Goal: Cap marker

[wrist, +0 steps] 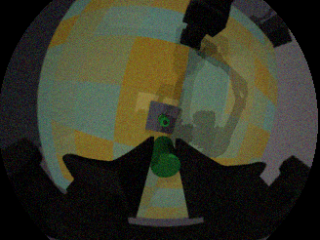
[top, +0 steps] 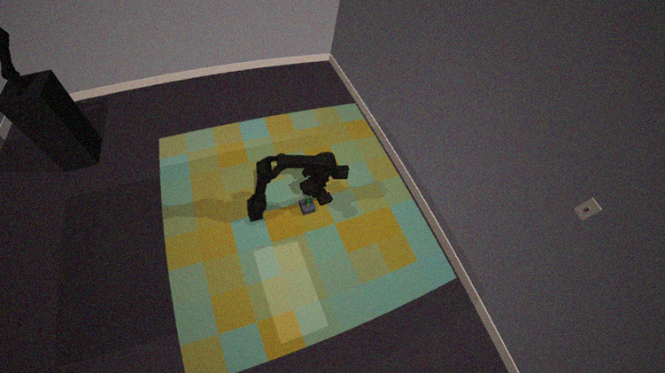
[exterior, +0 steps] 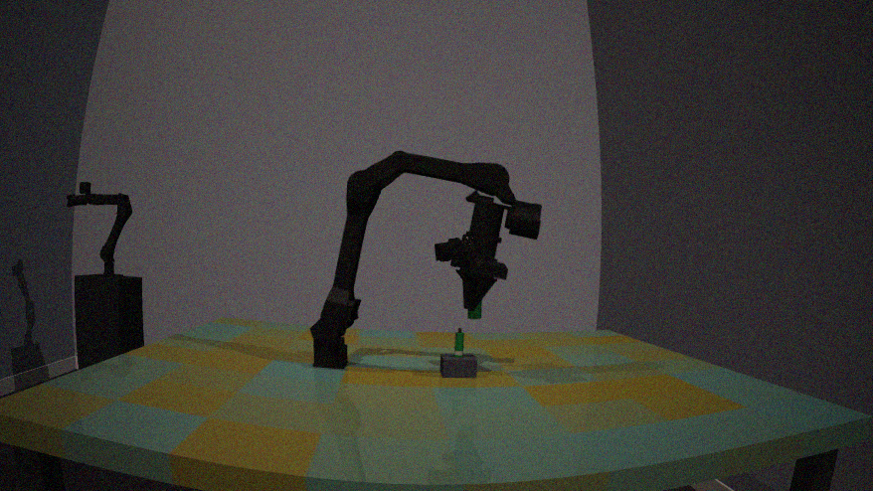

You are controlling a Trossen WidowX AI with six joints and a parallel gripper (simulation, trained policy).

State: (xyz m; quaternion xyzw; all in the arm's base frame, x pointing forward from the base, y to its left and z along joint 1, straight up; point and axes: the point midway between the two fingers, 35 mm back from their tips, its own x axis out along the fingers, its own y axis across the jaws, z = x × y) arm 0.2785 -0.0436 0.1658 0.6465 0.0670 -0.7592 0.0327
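The green marker lies 10 mm behind my gripper tip and 60 mm below it. Round my gripper tip: green cap: 10 mm ahead, 10 mm above; then grey holder block: 10 mm behind, 110 mm below.
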